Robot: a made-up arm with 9 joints. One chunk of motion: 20 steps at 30 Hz.
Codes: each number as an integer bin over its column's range. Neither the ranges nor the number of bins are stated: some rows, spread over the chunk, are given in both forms.
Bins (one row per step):
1: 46 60 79 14 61 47
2: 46 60 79 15 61 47
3: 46 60 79 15 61 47
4: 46 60 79 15 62 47
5: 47 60 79 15 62 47
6: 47 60 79 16 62 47
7: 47 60 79 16 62 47
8: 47 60 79 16 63 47
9: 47 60 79 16 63 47
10: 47 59 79 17 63 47
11: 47 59 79 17 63 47
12: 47 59 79 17 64 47
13: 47 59 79 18 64 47
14: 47 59 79 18 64 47
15: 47 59 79 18 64 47
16: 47 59 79 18 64 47
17: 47 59 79 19 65 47
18: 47 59 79 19 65 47
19: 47 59 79 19 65 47
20: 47 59 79 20 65 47
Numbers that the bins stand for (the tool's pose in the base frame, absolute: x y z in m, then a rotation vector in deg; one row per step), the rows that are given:
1: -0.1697 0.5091 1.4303 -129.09 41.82 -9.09
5: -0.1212 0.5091 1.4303 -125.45 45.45 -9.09
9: -0.1212 0.5091 1.4303 -121.82 49.09 -9.09
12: -0.1212 0.4606 1.4303 -118.18 52.73 -9.09
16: -0.1212 0.4606 1.4303 -114.55 52.73 -9.09
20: -0.1212 0.4606 1.4303 -107.27 56.36 -9.09
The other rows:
2: -0.1697 0.5091 1.4303 -125.45 41.82 -9.09
3: -0.1697 0.5091 1.4303 -125.45 41.82 -9.09
4: -0.1697 0.5091 1.4303 -125.45 45.45 -9.09
6: -0.1212 0.5091 1.4303 -121.82 45.45 -9.09
7: -0.1212 0.5091 1.4303 -121.82 45.45 -9.09
8: -0.1212 0.5091 1.4303 -121.82 49.09 -9.09
10: -0.1212 0.4606 1.4303 -118.18 49.09 -9.09
11: -0.1212 0.4606 1.4303 -118.18 49.09 -9.09
13: -0.1212 0.4606 1.4303 -114.55 52.73 -9.09
14: -0.1212 0.4606 1.4303 -114.55 52.73 -9.09
15: -0.1212 0.4606 1.4303 -114.55 52.73 -9.09
17: -0.1212 0.4606 1.4303 -110.91 56.36 -9.09
18: -0.1212 0.4606 1.4303 -110.91 56.36 -9.09
19: -0.1212 0.4606 1.4303 -110.91 56.36 -9.09

